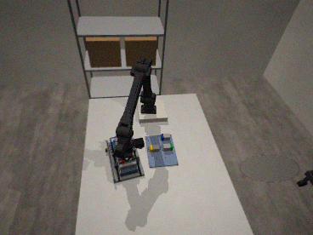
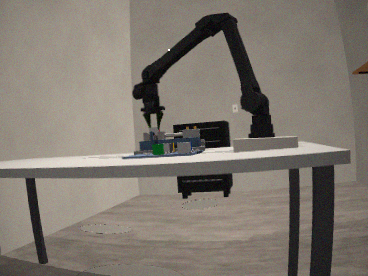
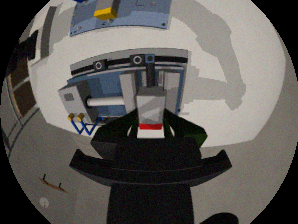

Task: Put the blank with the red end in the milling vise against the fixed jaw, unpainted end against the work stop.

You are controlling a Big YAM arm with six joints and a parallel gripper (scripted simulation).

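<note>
Right now my hand is 20 mm above the red-ended blank. Also, from my hand: yellow-ended blank 140 mm behind, 180 mm to the left, 90 mm below; then green-ended blank 160 mm behind, 260 mm to the left, 90 mm below; then blue plate 150 mm behind, 220 mm to the left, 110 mm below.
</note>
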